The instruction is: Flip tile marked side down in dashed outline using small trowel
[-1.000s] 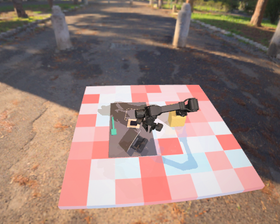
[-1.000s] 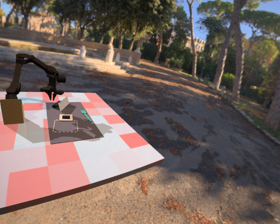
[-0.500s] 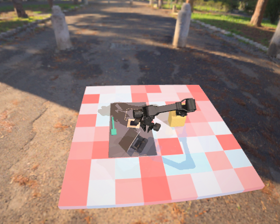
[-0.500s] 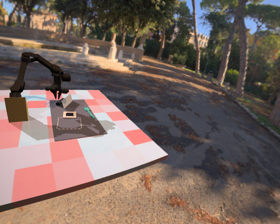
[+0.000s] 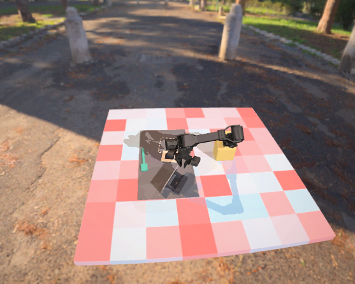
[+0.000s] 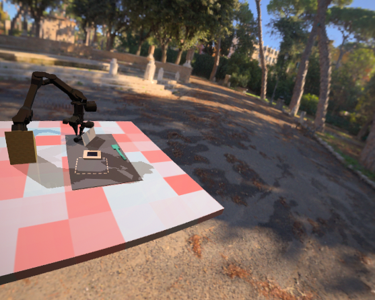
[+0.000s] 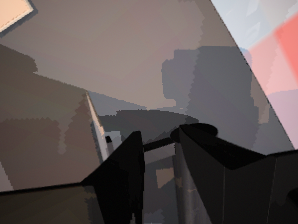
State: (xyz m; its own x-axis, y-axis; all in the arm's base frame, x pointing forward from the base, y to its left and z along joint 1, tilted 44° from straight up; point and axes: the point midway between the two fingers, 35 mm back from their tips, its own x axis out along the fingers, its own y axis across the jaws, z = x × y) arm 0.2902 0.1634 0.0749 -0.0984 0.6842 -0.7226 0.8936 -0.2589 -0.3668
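Now: gripper tip 50 mm short of the small trowel, 100 mm to the right of it and 40 mm above it. Round my gripper tip: grey mat (100 mm ahead, 140 mm to the right, 80 mm below); then green trowel-shaped tool (240 mm ahead, 110 mm to the right, 60 mm below); then tan tile (80 mm ahead, 150 mm to the right, 60 mm below).
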